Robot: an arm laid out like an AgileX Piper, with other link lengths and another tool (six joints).
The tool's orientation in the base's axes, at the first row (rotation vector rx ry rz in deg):
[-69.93, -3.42, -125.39]
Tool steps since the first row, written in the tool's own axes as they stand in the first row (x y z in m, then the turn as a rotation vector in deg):
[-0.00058, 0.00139, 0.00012, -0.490, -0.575, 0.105]
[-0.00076, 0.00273, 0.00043, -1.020, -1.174, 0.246]
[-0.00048, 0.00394, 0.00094, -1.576, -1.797, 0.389]
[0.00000, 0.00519, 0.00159, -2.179, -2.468, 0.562]
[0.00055, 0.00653, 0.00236, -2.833, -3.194, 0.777]
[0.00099, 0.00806, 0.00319, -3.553, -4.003, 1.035]
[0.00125, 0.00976, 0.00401, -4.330, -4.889, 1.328]
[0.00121, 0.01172, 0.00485, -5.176, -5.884, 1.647]
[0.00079, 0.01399, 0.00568, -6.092, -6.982, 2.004]
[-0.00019, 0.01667, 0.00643, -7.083, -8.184, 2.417]
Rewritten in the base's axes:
[0.00106, -0.00079, -0.00073, -0.046, 0.740, -0.178]
[0.00208, -0.00168, -0.00103, -0.063, 1.531, -0.362]
[0.00301, -0.00262, -0.00083, -0.081, 2.355, -0.558]
[0.00399, -0.00365, -0.00040, -0.085, 3.251, -0.762]
[0.00509, -0.00475, 0.00014, -0.068, 4.230, -0.968]
[0.00637, -0.00593, 0.00057, -0.038, 5.322, -1.180]
[0.00781, -0.00716, 0.00081, -0.002, 6.516, -1.397]
[0.00951, -0.00844, 0.00077, 0.021, 7.841, -1.626]
[0.01152, -0.00979, 0.00034, 0.044, 9.296, -1.862]
[0.01390, -0.01121, -0.00067, 0.081, 10.889, -2.099]

